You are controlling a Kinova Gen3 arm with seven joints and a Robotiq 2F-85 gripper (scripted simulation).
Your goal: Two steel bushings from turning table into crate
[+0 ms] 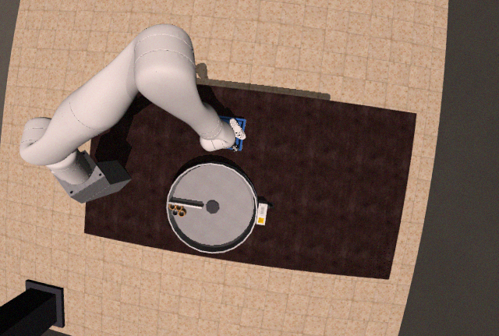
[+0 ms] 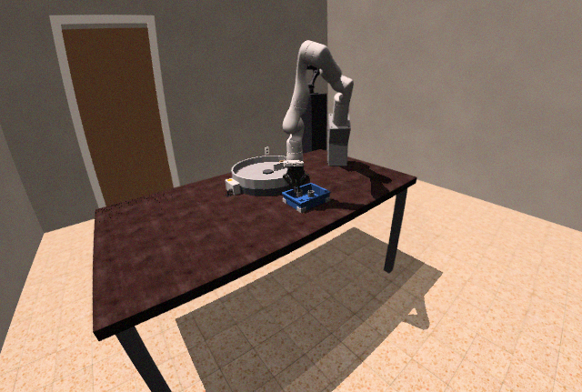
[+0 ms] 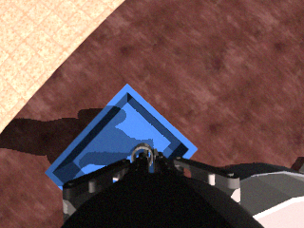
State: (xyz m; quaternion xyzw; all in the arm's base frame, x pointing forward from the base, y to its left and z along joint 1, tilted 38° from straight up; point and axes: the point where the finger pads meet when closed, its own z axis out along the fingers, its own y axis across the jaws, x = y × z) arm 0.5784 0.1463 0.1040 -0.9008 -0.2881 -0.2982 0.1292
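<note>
The blue crate is 4 cm below my hand, 4 cm behind it and 3 cm to the left of it. Round my hand: round grey turning table 33 cm to the right, 6 cm behind, 2 cm below.
</note>
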